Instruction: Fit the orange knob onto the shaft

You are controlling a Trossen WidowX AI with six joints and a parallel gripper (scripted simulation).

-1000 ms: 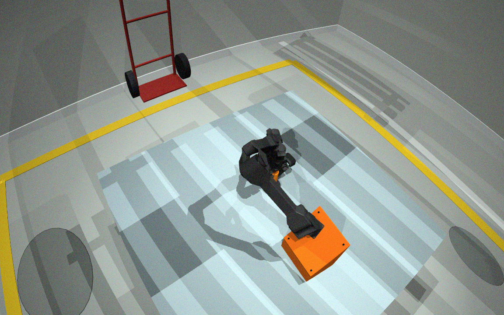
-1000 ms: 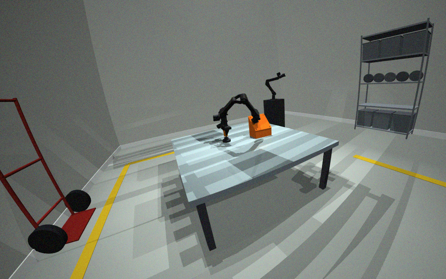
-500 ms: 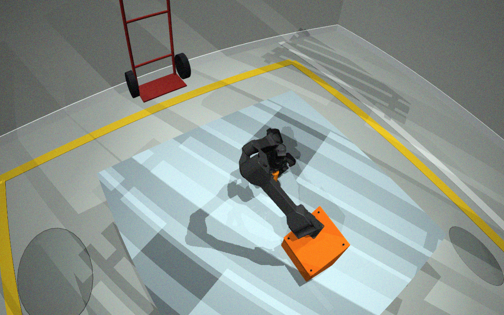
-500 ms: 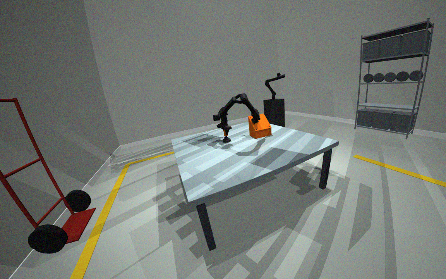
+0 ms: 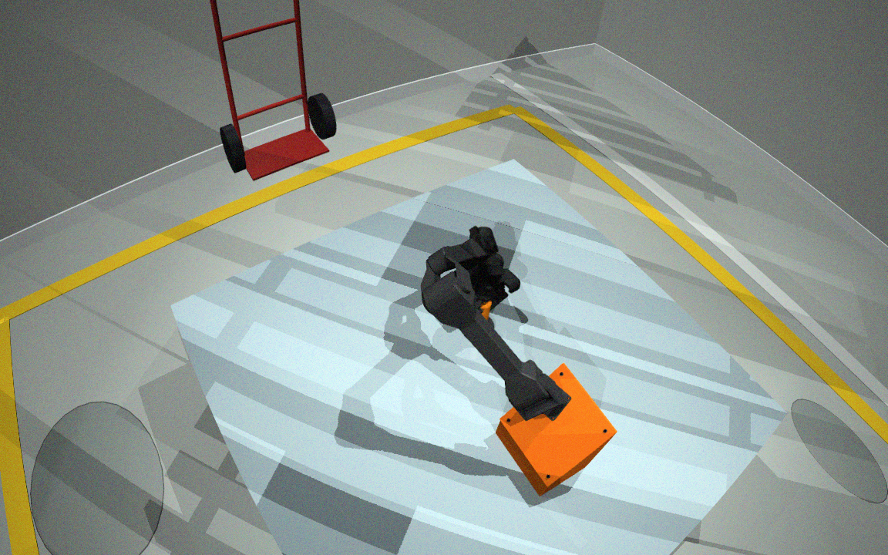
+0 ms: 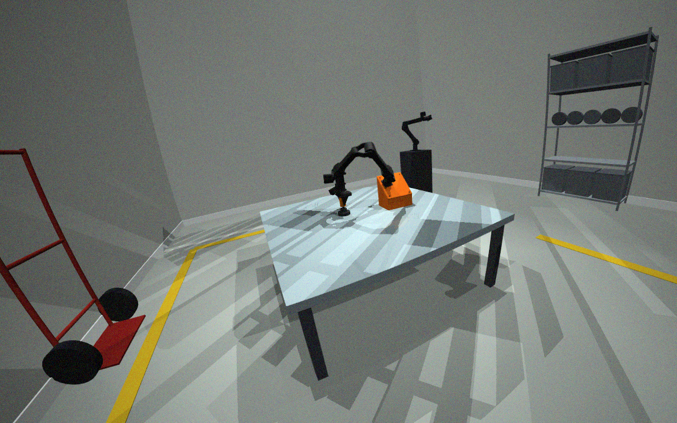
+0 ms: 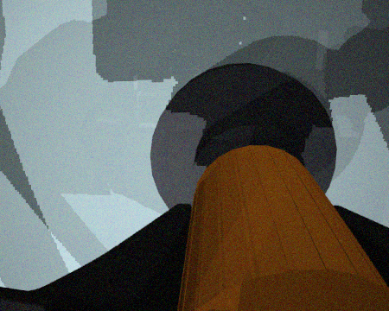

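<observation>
Right now my gripper tip is 2 cm below the orange knob. From my gripper tip the other things lie so: round dark pedestal (4 cm below).
</observation>
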